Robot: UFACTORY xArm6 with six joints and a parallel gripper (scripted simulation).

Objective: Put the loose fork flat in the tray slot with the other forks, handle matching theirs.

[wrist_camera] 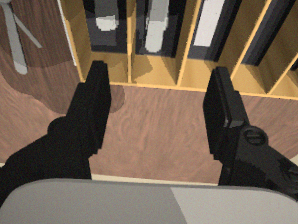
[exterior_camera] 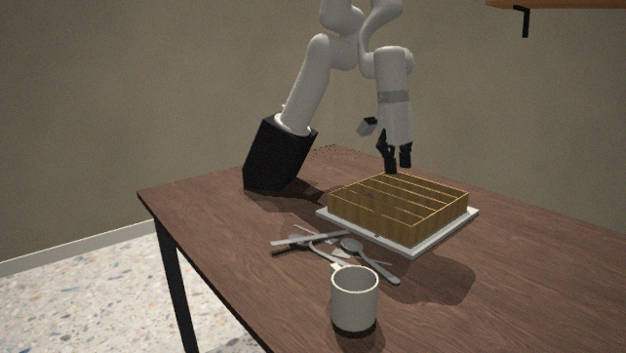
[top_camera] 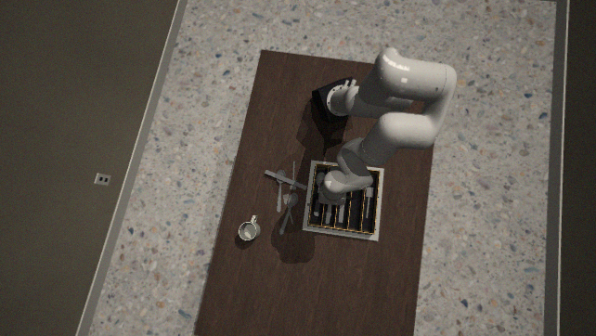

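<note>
My gripper is now 4 cm past the wooden slotted tray, 5 cm to the right of it and 12 cm above it. From my hand the other things lie so: white mug: 26 cm ahead, 28 cm to the right, 13 cm below.
</note>
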